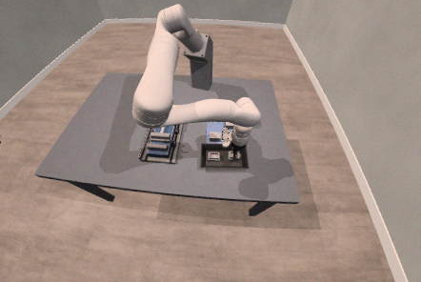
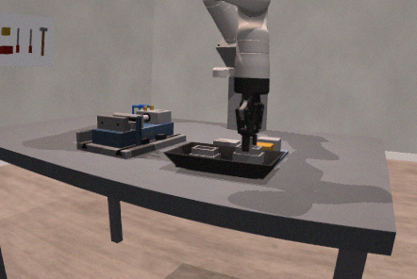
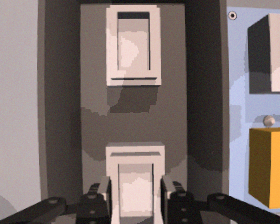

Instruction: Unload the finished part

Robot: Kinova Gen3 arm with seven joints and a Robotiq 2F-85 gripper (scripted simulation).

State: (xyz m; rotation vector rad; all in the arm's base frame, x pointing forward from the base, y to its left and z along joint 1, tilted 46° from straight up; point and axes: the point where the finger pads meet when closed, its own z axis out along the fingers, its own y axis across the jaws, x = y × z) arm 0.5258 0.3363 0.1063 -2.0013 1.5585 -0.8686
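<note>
The orange block is 120 mm behind my hand, 40 mm to the right of it and 40 mm below it. The rest, counted from my hand: blue pallet: 150 mm behind, 90 mm to the right, 60 mm below; then white screw rod: 40 mm behind, 410 mm to the right, 10 mm above; then vise: 30 mm behind, 400 mm to the right, 30 mm below.
</note>
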